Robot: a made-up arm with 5 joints.
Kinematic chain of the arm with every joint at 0, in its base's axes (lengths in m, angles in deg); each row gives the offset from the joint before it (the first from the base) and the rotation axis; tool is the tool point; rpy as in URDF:
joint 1: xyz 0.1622 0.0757 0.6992 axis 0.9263 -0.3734 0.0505
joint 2: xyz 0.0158 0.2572 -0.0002 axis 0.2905 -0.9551 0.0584
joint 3: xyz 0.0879 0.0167 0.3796 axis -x
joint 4: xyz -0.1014 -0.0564 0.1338 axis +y
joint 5: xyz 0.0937 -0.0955 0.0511 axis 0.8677 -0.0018 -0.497
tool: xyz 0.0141 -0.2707 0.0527 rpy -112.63 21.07 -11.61
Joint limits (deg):
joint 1: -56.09..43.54
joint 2: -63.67..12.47
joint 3: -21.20..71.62
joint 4: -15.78..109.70
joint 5: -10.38..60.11
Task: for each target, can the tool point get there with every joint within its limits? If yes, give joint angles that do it. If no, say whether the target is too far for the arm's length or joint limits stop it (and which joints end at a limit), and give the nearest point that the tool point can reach.
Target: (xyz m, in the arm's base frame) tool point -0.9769 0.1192 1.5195
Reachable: no: too far | nearest point -0.2811 -0.0764 1.3773 | short by 0.737 m
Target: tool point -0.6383 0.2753 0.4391
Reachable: no: joint limits stop it (at a limit: joint 1, joint 2, joint 3, joint 5) | nearest point -0.0627 -0.1648 0.8025 | short by 0.811 m
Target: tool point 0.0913 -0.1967 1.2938
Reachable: yes | joints 24.06 -2.02 30.05 26.90 35.99
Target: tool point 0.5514 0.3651 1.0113
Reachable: yes | joints -47.04 -31.13 7.48 51.60 36.15
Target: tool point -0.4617 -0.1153 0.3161
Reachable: no: joint limits stop it (at a limit: joint 1, joint 2, joint 3, joint 5) | nearest point -0.0790 -0.1873 0.8081 | short by 0.627 m
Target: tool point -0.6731 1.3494 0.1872
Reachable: no: too far | nearest point 0.1215 0.8631 0.9397 | short by 1.198 m
